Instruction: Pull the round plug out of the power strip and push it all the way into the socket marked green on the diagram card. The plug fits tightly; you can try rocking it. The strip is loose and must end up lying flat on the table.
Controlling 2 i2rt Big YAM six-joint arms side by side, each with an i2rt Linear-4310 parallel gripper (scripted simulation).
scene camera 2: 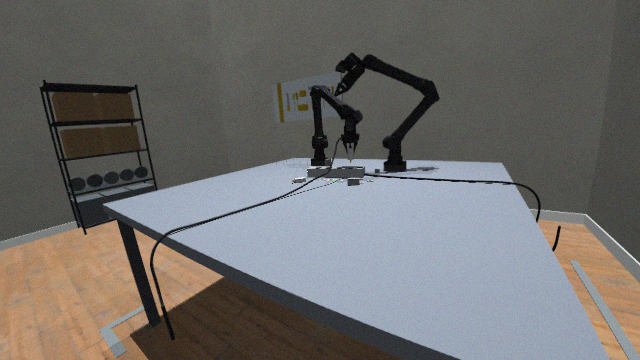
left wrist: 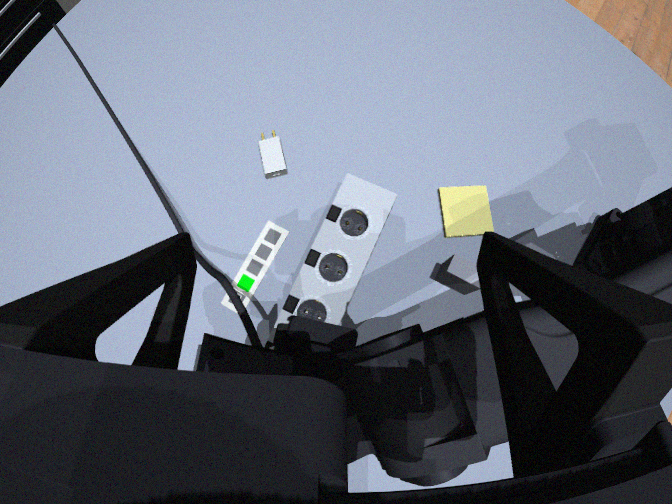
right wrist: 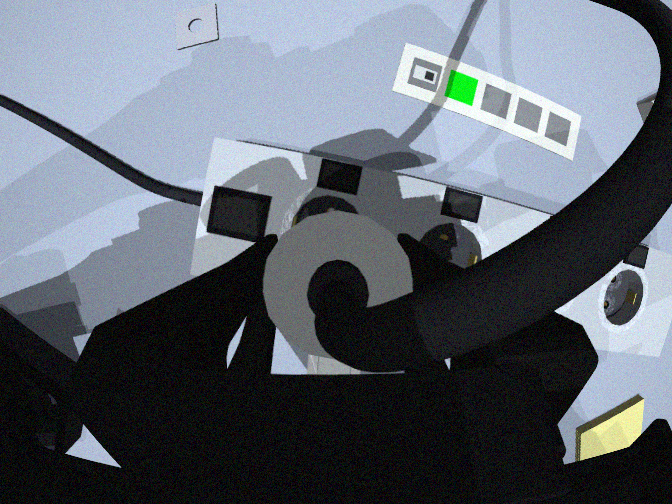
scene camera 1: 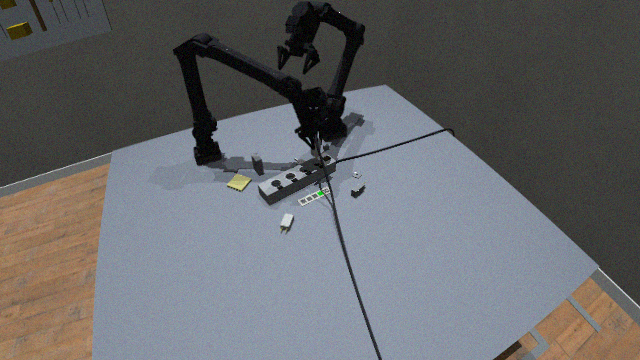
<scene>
The pictures show: the left gripper, the right gripper, a round plug, a white adapter, a diagram card and a grey block.
The left gripper also shows in the left wrist view. The right gripper is seen too in the left wrist view.
</scene>
